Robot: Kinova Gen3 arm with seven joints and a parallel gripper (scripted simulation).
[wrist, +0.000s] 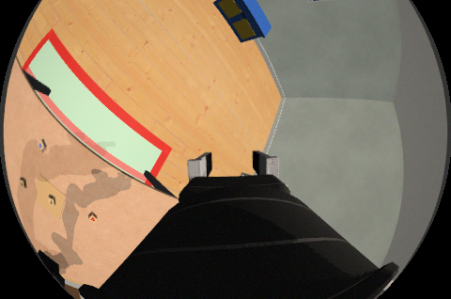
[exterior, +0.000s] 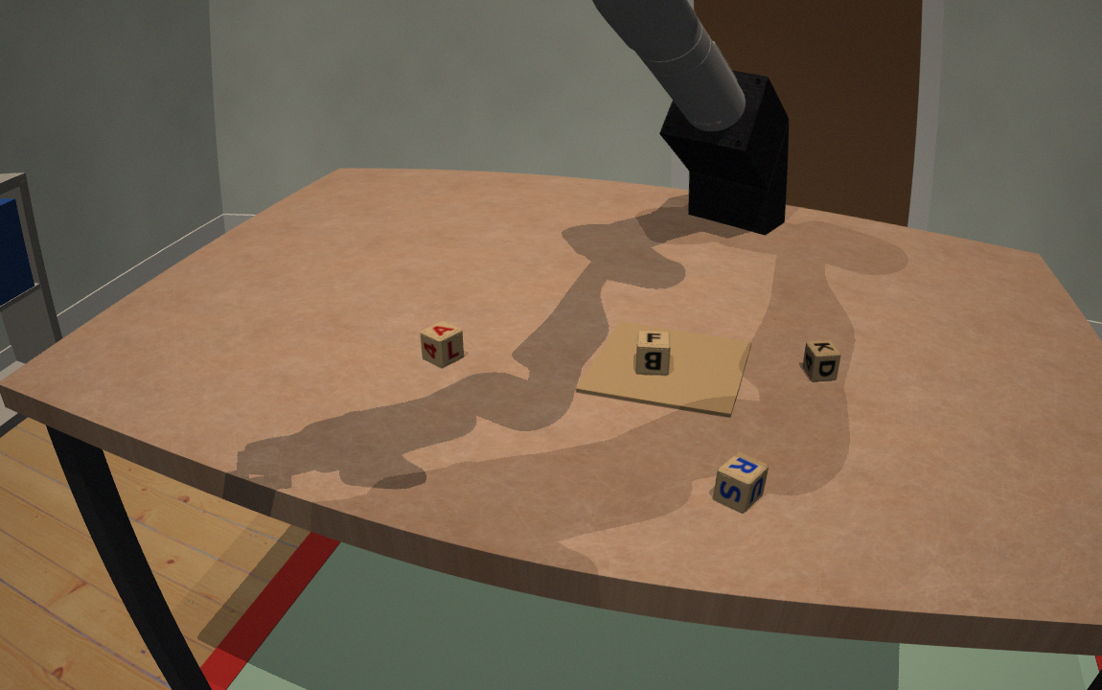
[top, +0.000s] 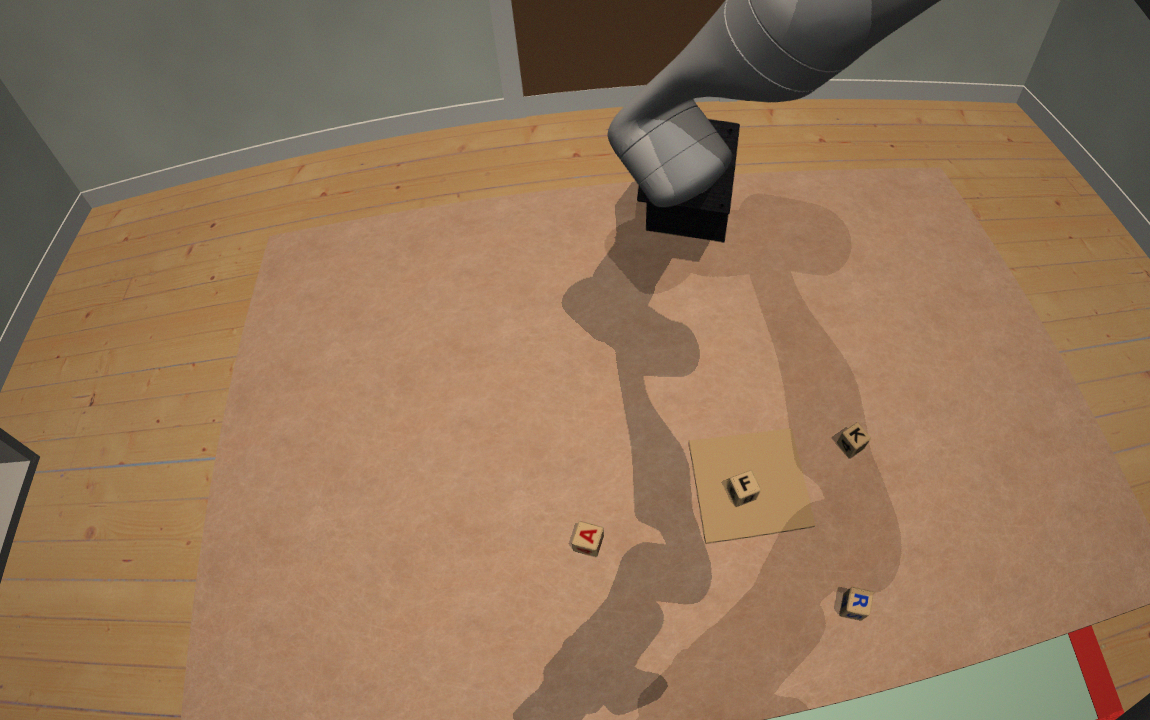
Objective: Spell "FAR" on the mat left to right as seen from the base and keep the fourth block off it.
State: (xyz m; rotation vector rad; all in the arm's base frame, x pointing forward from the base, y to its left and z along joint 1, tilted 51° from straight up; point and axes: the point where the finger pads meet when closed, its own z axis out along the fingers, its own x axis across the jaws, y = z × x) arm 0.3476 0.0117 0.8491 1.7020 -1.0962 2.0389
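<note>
Right now my hand is 45 cm past the F block, 45 cm above it and 21 cm to the right of it. Also, from my hand: R block: 45 cm below, 31 cm to the left, 27 cm behind; tan mat: 46 cm below, 46 cm behind, 23 cm to the left; K block: 49 cm behind, 45 cm below, 37 cm to the left.
</note>
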